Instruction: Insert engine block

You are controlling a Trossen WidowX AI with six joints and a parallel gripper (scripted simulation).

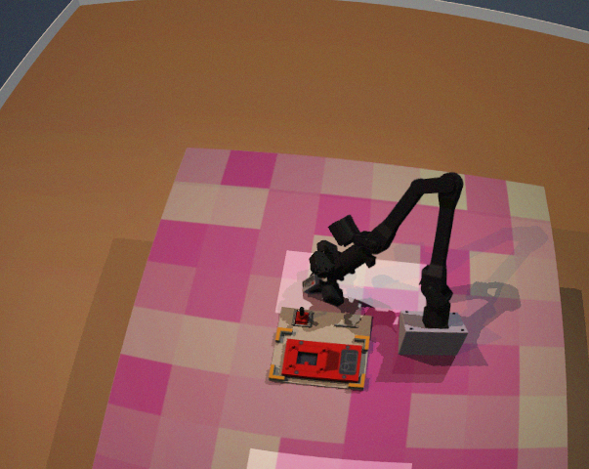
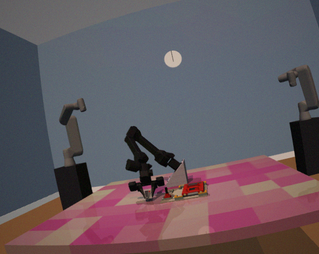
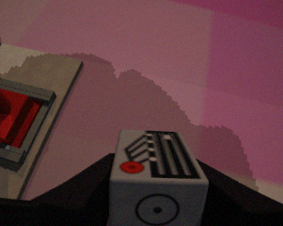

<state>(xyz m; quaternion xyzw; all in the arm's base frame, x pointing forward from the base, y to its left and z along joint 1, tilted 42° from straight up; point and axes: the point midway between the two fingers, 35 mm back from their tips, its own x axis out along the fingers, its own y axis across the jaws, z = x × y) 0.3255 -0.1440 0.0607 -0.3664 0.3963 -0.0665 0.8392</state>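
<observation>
The grey engine block lies 1 cm to the right of my gripper tip, 1 cm behind it and 1 cm above it.
</observation>
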